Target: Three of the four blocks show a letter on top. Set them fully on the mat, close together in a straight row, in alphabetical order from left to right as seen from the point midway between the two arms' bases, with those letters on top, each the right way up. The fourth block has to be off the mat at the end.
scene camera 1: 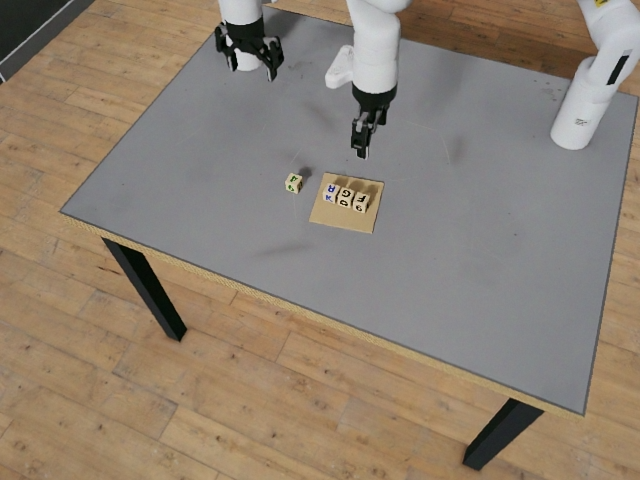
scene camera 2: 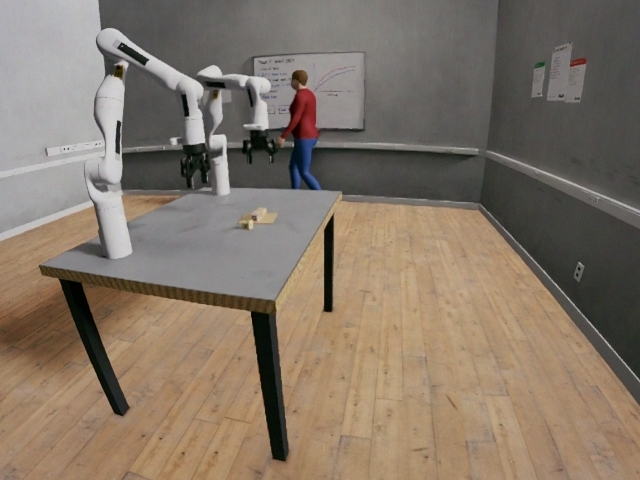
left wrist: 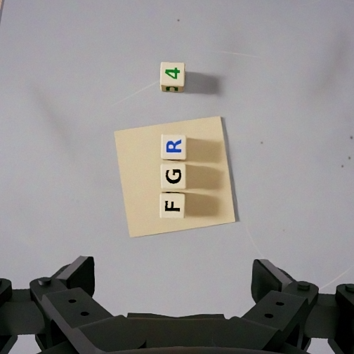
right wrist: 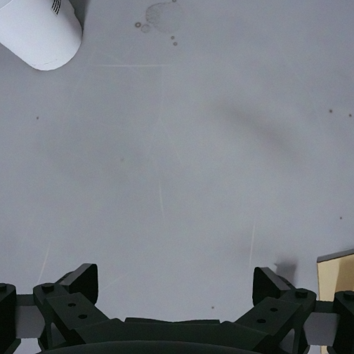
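Pixels of known places: left gripper, between the fingertips: [scene camera 1: 371, 140] [scene camera 2: 260, 164]; right gripper, between the fingertips: [scene camera 1: 253, 74] [scene camera 2: 198, 186]; left arm's base, origin of its link: [scene camera 1: 569, 135] [scene camera 2: 221, 193]; right arm's base, origin of its link: [scene camera 1: 247, 59] [scene camera 2: 119, 253].
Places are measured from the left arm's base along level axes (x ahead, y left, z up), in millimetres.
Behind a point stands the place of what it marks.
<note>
Blocks F [scene camera 1: 360, 200] {x 349, y -433, z 34 mm} [left wrist: 172, 205], G [scene camera 1: 345, 196] {x 347, y -467, z 35 mm} [left wrist: 173, 176] and R [scene camera 1: 330, 192] {x 344, y -501, z 34 mm} [left wrist: 173, 146] stand fully on the tan mat [scene camera 1: 341, 219] {x 387, y -465, z 4 mm} [left wrist: 140, 175] in a straight row with small gaps. From between the bases they read F, G, R from left to right, upright. The block with a green 4 on top [scene camera 1: 293, 182] {x 335, y -590, z 30 mm} [left wrist: 172, 75] stands off the mat, beyond the R end. My left gripper [scene camera 1: 371, 135] {x 346, y -418, z 221 mm} [scene camera 2: 261, 160] {x 346, y -418, z 221 mm} [left wrist: 173, 276] is open and empty, raised above the table on the bases' side of the mat. My right gripper [scene camera 1: 252, 73] {x 197, y -713, z 194 mm} [scene camera 2: 197, 181] {x 197, y -713, z 194 mm} [right wrist: 174, 283] is open and empty, high near its own base.
The grey table [scene camera 1: 439, 289] {x 499, y -232, z 0 mm} [scene camera 2: 206, 258] {x 267, y -871, z 0 mm} carries both arm bases along its back edge. A white arm base [right wrist: 42, 35] shows at the upper left of the right wrist view, and the mat's edge at its lower right. A person in red [scene camera 2: 305, 113] stands beyond the table.
</note>
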